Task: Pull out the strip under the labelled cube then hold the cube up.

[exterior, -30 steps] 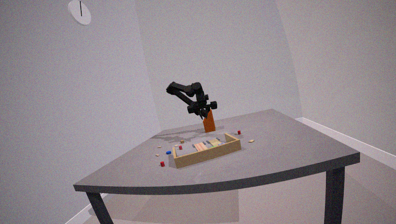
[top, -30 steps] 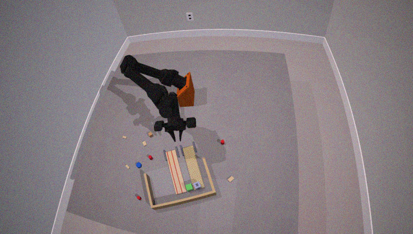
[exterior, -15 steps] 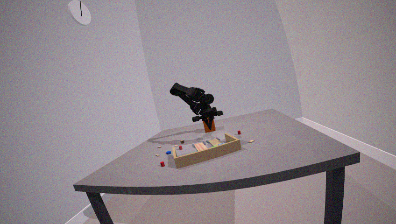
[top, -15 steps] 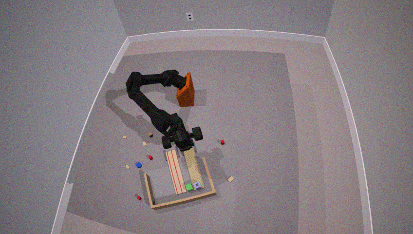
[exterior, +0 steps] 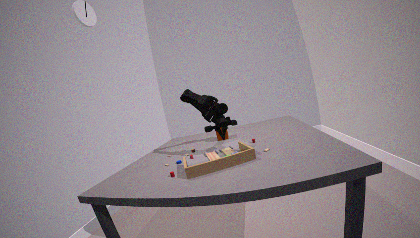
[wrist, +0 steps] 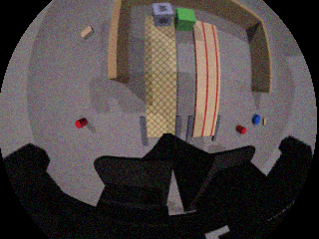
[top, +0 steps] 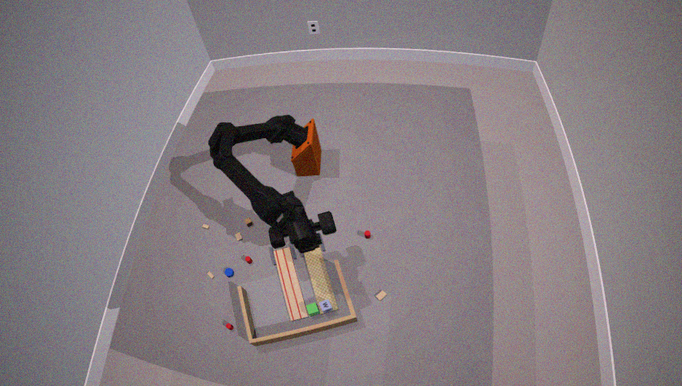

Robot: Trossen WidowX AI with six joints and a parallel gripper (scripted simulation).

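The checked tan strip lies 80 mm ahead of my gripper tip, 30 mm to the left of it and 60 mm below it. Also, from my gripper tip: blue disc 80 mm ahead, 270 mm to the right, 60 mm below; then labelled cube 190 mm ahead, 60 mm to the left, 50 mm below.
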